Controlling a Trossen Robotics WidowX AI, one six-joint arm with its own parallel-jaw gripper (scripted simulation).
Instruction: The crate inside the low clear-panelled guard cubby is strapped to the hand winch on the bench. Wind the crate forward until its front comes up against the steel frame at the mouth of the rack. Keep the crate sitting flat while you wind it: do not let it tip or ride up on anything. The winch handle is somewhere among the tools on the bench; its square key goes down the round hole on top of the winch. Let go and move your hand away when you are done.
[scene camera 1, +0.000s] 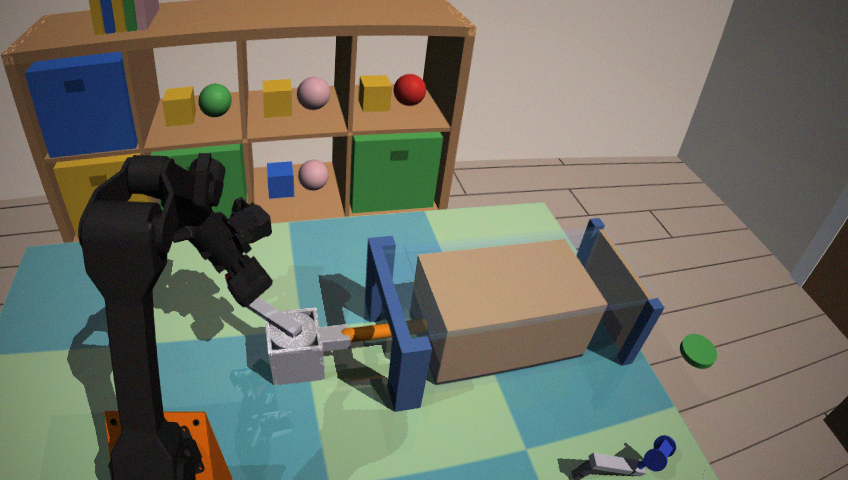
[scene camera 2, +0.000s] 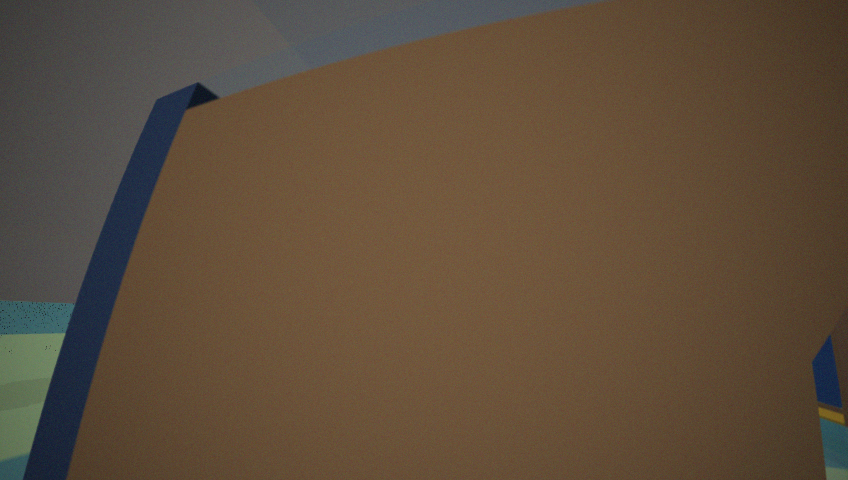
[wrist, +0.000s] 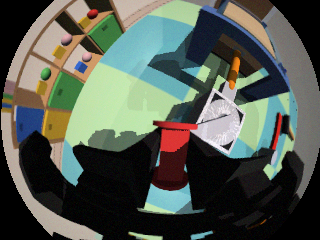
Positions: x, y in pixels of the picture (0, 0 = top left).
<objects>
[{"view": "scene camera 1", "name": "my gripper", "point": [255, 281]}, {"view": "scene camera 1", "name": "blue frame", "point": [379, 286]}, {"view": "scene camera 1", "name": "grey winch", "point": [296, 362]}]
</objects>
